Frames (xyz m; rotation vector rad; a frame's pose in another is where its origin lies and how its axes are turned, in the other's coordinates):
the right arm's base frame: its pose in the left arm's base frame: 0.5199 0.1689 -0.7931 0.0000 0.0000 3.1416
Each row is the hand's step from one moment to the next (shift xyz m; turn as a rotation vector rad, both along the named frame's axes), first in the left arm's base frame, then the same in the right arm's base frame.
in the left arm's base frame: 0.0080 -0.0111 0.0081 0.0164 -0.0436 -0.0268
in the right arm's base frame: -0.0080 0.0111 0.0081 -0.0164 0.0436 -0.0268
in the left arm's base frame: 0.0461 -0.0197 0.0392 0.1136 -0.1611 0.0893
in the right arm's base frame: -0.0461 0.0197 0.0392 -0.1136 0.1611 0.0893
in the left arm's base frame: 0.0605 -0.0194 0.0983 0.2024 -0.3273 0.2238
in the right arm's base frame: -0.0605 0.0194 0.0983 -0.2024 0.3273 0.2238
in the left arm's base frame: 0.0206 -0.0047 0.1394 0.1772 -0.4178 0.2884
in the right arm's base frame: -0.0206 0.0047 0.1394 -0.1772 0.4178 0.2884
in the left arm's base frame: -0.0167 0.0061 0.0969 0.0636 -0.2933 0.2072
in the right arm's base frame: 0.0167 -0.0061 0.0969 -0.0636 0.2933 0.2072
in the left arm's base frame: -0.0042 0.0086 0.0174 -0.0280 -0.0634 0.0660
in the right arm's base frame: 0.0042 -0.0086 0.0174 0.0280 0.0634 0.0660
